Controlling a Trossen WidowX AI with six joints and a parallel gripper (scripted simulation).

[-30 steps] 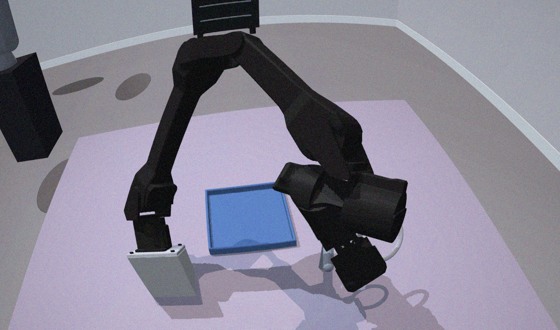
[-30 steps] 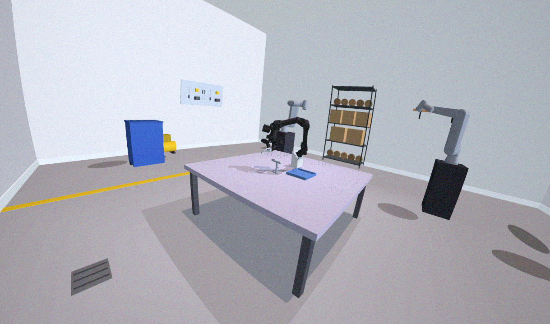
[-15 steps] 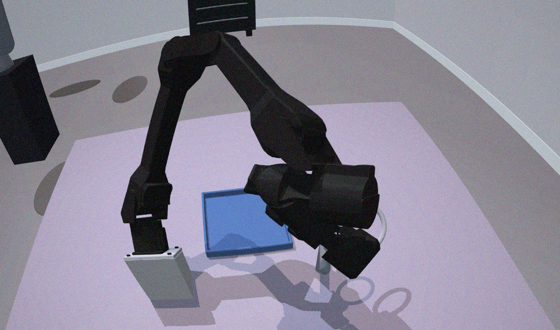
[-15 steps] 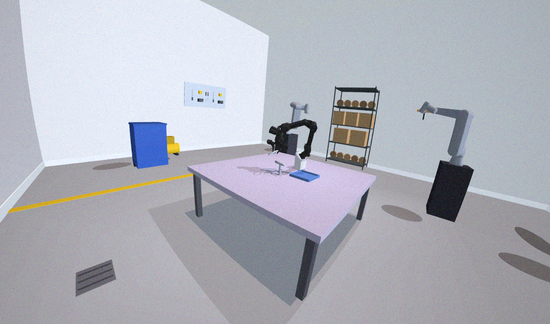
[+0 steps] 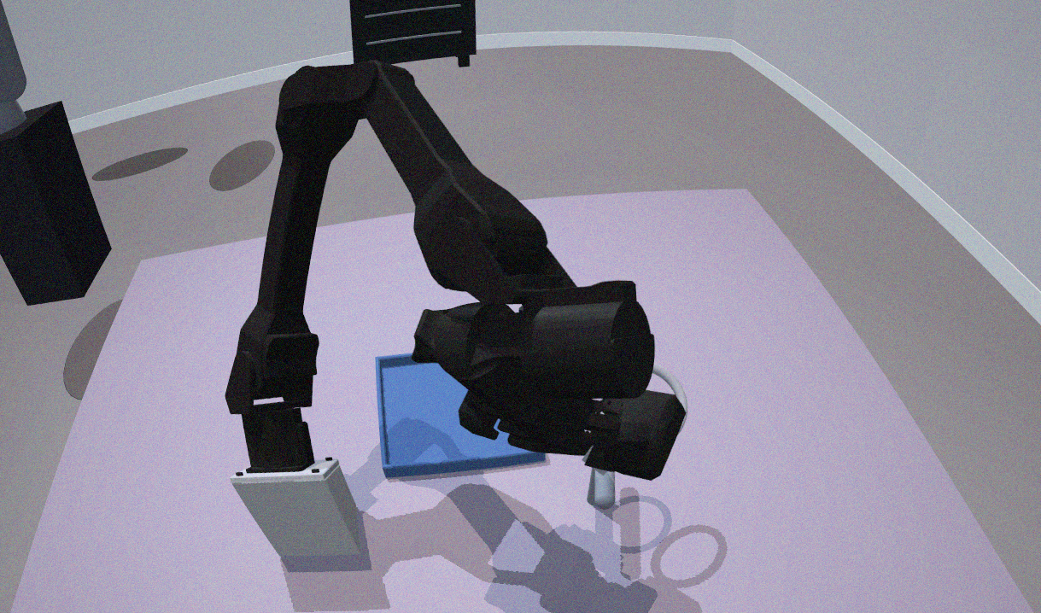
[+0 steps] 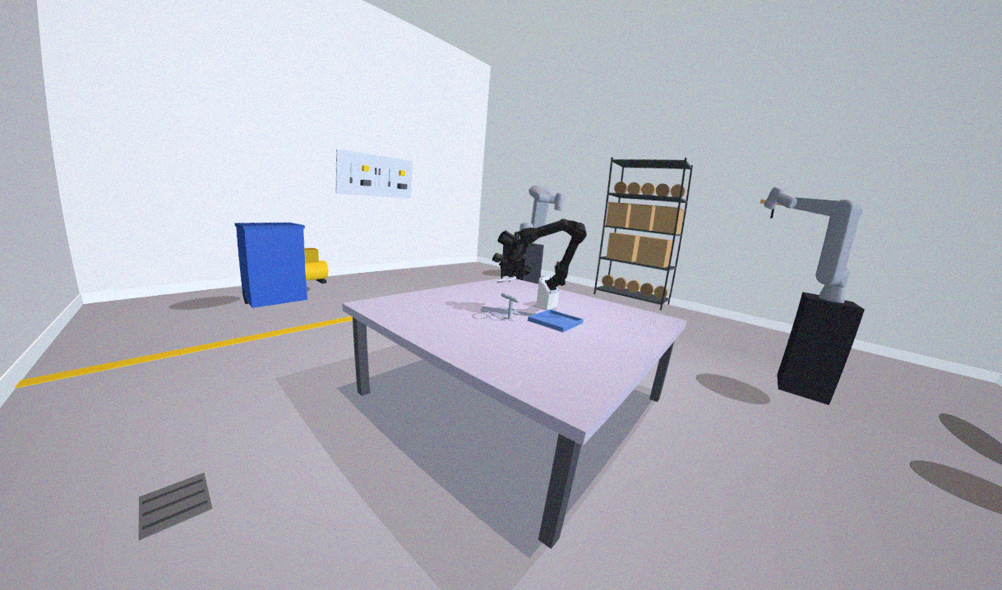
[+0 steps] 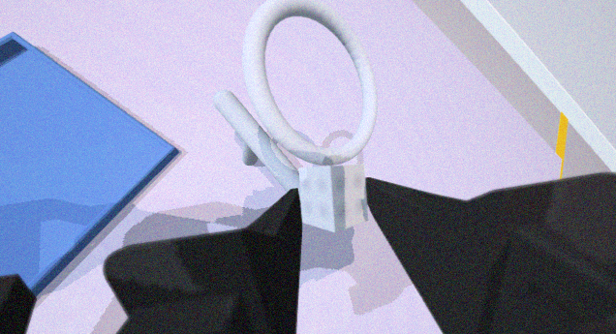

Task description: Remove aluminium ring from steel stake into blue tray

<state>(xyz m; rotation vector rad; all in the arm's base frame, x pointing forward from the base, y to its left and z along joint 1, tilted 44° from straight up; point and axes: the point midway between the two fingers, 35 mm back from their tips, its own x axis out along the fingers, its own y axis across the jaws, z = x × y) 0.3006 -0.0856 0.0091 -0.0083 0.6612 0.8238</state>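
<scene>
The aluminium ring lies 30 mm to the left of my gripper tip, 30 mm ahead of it and 10 mm above it. The rest, counted from my gripper tip: blue tray 220 mm to the left, 160 mm below, 130 mm behind.
</scene>
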